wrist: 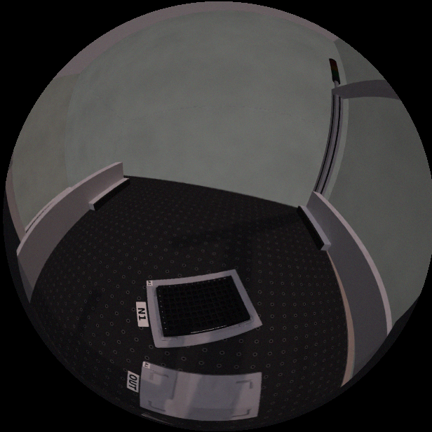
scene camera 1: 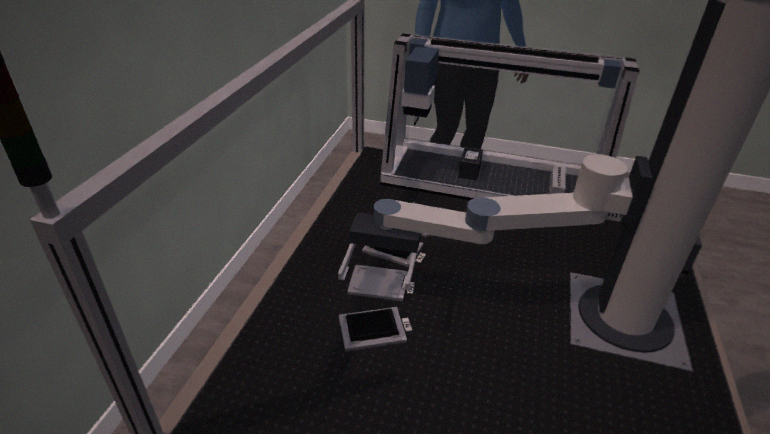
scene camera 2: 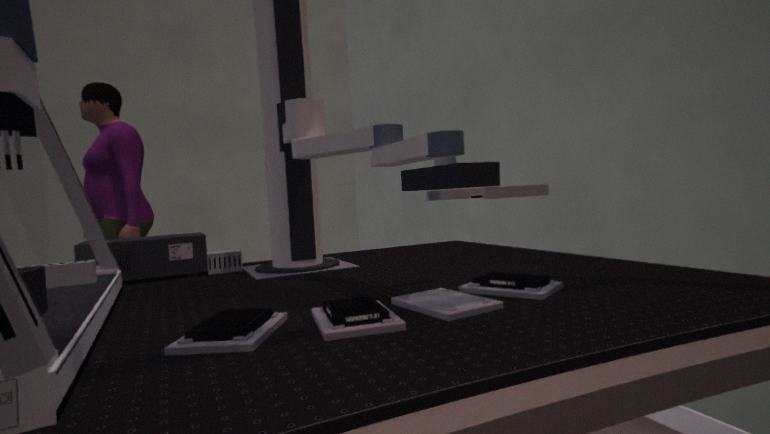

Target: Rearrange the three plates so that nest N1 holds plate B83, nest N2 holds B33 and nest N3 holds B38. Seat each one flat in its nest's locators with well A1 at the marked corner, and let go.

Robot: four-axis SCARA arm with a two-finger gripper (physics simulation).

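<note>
My gripper is open and empty, high above the table by the nest row. A black plate lies in nest N1, whose A1 mark is upper left in the wrist view. The pale OUT nest holds no plate. In scene camera 2, a black plate sits in nest N2 and another plate in nest N3. My hand hides both in scene camera 1. The plate names are unreadable.
The arm's column stands on the dark perforated table. A gantry machine stands behind the nests. A rail fence runs along the left side. A dark grey box stands near the column. People stand beyond the table.
</note>
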